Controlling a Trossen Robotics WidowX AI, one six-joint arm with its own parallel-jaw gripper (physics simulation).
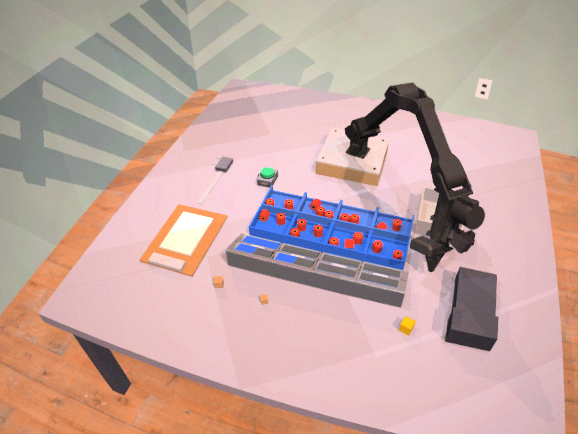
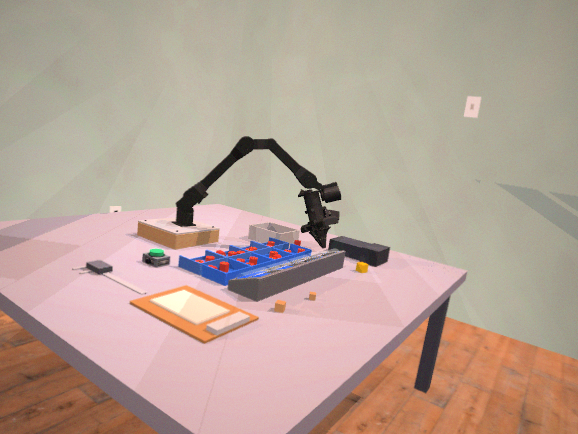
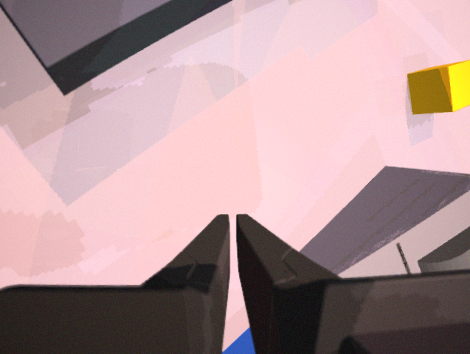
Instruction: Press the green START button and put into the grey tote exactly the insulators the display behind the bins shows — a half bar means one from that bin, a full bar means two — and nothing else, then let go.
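Observation:
My gripper (image 1: 432, 268) (image 2: 323, 245) (image 3: 232, 225) is shut and empty, above the table beyond the right end of the bins. The green START button (image 1: 267, 173) (image 2: 157, 252) is left of the arm's base. Blue bins (image 1: 325, 240) (image 2: 216, 276) hold red insulators in two rows of four compartments. The display (image 1: 320, 282) (image 2: 295, 282) (image 3: 380, 205) shows a full bar and a half bar at the left, and a half bar in the second section. The grey tote (image 1: 424, 225) (image 2: 264, 237) is partly hidden by the arm. A red insulator (image 2: 297, 242) shows between bins and tote.
A dark block (image 1: 472, 305) (image 2: 360, 251) (image 3: 100, 35) and a yellow cube (image 1: 407, 325) (image 2: 362, 267) (image 3: 430, 92) are near the gripper. Two orange cubes, an orange clipboard (image 1: 215, 225) (image 2: 142, 303) and a small grey device (image 1: 224, 164) (image 2: 99, 267) are farther left.

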